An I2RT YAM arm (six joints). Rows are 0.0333 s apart.
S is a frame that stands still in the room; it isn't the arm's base.
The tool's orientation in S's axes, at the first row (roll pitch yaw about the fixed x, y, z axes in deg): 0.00, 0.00, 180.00
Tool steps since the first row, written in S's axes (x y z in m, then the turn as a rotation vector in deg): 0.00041, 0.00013, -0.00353, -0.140, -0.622, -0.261; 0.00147, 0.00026, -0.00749, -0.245, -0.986, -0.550; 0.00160, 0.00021, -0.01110, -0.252, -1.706, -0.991; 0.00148, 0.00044, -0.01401, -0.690, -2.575, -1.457; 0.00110, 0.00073, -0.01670, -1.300, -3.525, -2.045; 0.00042, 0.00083, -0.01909, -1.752, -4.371, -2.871
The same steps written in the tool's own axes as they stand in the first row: -0.00041, -0.00013, -0.00353, 0.140, 0.622, -0.261; -0.00147, -0.00026, -0.00749, 0.245, 0.986, -0.550; -0.00160, -0.00021, -0.01110, 0.252, 1.706, -0.991; -0.00148, -0.00044, -0.01401, 0.690, 2.575, -1.457; -0.00110, -0.00073, -0.01670, 1.300, 3.525, -2.045; -0.00042, -0.00083, -0.01909, 1.752, 4.371, -2.871
